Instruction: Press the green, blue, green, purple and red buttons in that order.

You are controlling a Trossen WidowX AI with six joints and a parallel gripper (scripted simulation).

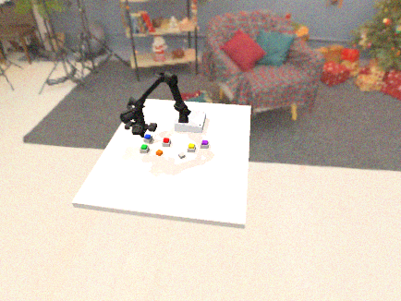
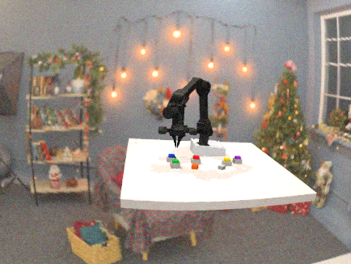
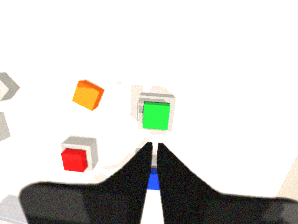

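Now: gripper tip 30 mm past the purple button, 380 mm to the right of it and 70 mm above it. The rest, counted from my gripper tip: green button (70 mm below); then blue button (100 mm behind, 10 mm to the left, 70 mm below); then orange block (30 mm ahead, 90 mm to the left, 90 mm below).
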